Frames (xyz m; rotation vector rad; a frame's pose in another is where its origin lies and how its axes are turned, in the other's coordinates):
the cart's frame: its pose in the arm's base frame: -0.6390 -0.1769 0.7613 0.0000 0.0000 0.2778
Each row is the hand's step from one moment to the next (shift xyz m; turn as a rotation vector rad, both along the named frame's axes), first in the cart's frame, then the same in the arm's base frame.
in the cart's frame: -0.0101 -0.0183 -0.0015 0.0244 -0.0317 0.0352
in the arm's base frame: -0.0047 -0.0204 -0.0015 0.0322 -0.0238 0.0352
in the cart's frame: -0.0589 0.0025 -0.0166 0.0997 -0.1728 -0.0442
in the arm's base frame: -0.0573 -0.0137 -0.0166 0.1433 -0.1388 -0.0442
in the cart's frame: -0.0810 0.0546 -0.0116 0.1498 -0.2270 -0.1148
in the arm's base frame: -0.0929 0.0303 -0.0116 0.2063 -0.1772 -0.1148
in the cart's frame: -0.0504 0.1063 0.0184 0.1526 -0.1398 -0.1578
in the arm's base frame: -0.0776 0.0884 0.0184 0.1851 -0.0926 -0.1578
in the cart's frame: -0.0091 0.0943 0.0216 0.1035 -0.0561 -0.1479
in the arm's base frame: -0.0346 0.0882 0.0216 0.1149 -0.0256 -0.1479
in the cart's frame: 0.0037 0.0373 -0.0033 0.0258 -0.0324 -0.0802
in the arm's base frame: -0.0067 0.0369 -0.0033 0.0337 -0.0241 -0.0802
